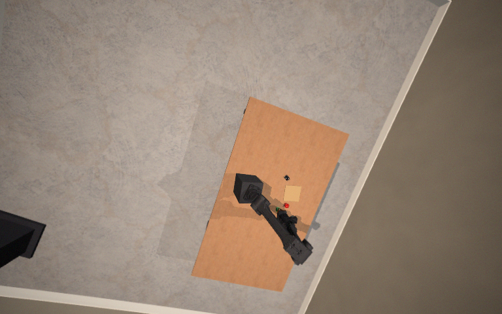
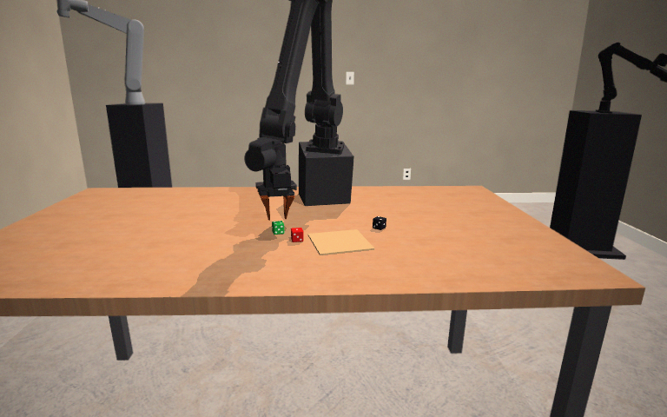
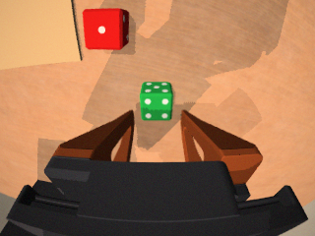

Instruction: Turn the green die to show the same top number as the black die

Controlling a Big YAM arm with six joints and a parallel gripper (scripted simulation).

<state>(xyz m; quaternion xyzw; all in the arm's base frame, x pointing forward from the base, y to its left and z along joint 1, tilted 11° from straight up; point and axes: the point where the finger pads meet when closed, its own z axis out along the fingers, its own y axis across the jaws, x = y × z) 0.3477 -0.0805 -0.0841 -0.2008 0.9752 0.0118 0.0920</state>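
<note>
Now: the green die 30 mm below my hand. From my hand the other things lie so: red die 50 mm ahead, 70 mm to the left, 30 mm below; then tan mat 50 mm ahead, 180 mm to the left, 50 mm below; then black die 80 mm behind, 280 mm to the left, 30 mm below.
</note>
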